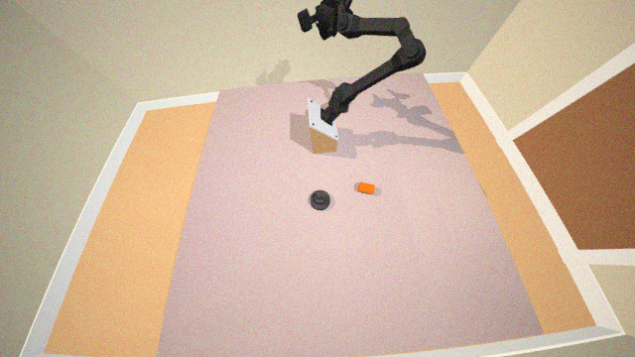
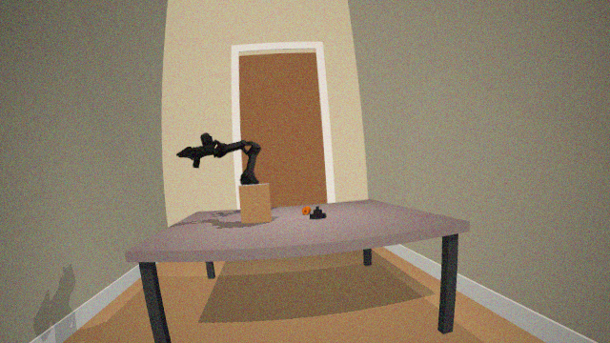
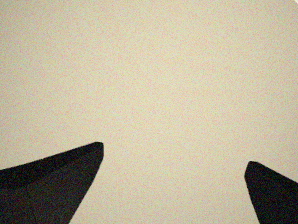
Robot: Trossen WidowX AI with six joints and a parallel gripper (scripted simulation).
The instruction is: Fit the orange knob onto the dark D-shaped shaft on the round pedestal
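My gripper tip is now 670 mm short of the orange knob, 350 mm above it and 220 mm to the right of it. Round my gripper tip: dark pedestal: 720 mm ahead, 340 mm below, 30 mm to the left.
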